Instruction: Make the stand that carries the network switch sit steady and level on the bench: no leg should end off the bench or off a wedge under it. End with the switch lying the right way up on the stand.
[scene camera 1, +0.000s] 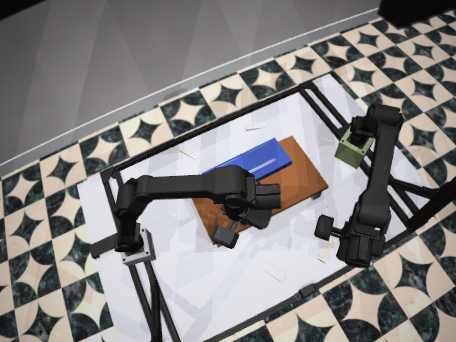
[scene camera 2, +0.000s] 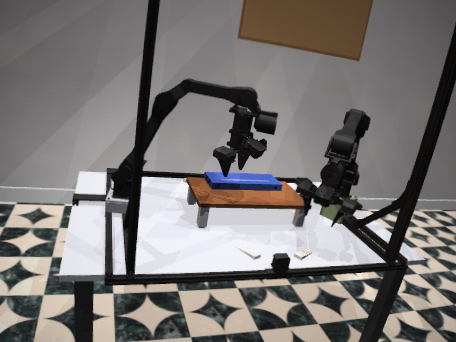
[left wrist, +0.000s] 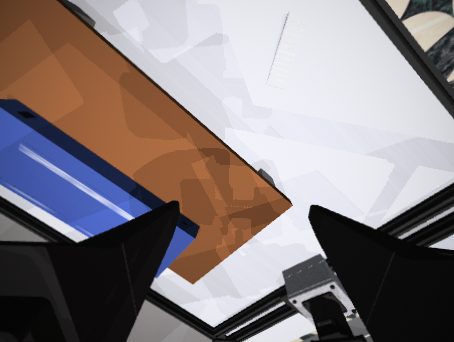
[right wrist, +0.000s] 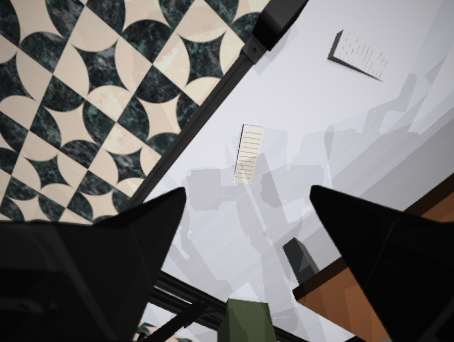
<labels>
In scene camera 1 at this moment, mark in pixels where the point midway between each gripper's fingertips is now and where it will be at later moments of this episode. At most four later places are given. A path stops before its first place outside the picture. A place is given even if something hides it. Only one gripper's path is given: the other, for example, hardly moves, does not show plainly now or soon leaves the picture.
The right gripper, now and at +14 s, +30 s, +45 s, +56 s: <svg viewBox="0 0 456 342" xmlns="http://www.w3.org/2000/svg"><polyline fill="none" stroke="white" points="340,243 326,269 324,265 325,261 328,231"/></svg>
</labels>
